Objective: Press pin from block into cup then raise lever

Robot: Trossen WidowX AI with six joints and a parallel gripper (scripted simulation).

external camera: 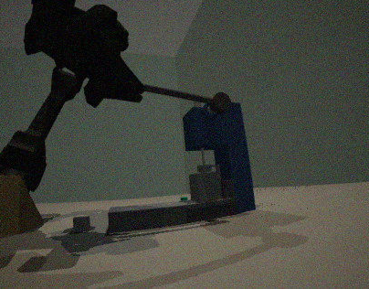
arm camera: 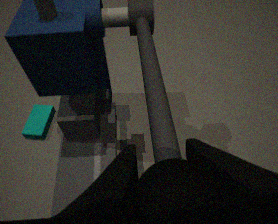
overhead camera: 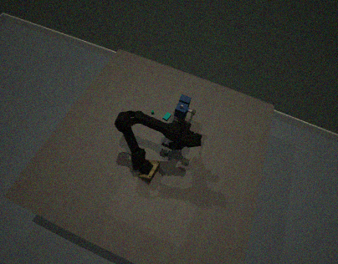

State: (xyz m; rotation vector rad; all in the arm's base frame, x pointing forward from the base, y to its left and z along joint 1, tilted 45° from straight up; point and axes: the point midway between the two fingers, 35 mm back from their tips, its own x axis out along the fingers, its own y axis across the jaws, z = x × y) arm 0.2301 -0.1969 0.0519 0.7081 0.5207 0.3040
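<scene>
The dark lever is 50 mm ahead of my gripper tip, 20 mm to the left of it and 10 mm above it. From my gripper tip the other things lie so: pale round pin: 120 mm ahead, 80 mm to the left, 140 mm below; then teal block: 140 mm ahead, 170 mm to the left, 190 mm below; then thin punch: 120 mm ahead, 80 mm to the left, 60 mm below.
</scene>
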